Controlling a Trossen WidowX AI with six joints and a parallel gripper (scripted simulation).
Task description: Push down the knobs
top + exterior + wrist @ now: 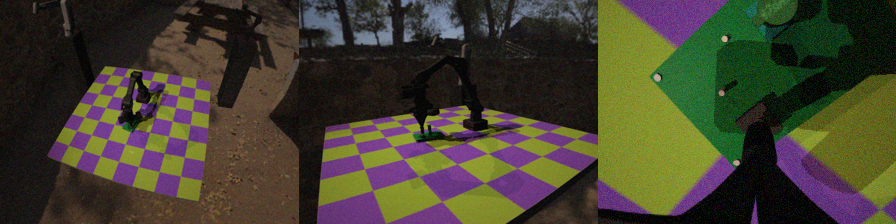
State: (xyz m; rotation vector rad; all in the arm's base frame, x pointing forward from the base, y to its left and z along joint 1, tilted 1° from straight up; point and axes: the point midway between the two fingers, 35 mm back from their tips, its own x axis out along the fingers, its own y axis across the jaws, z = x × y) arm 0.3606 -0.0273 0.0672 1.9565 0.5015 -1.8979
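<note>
Now: gripper tip 2 cm above the dark knob. Round my gripper tip: green knob: 6 cm behind, 4 cm to the right, 2 cm below.
</note>
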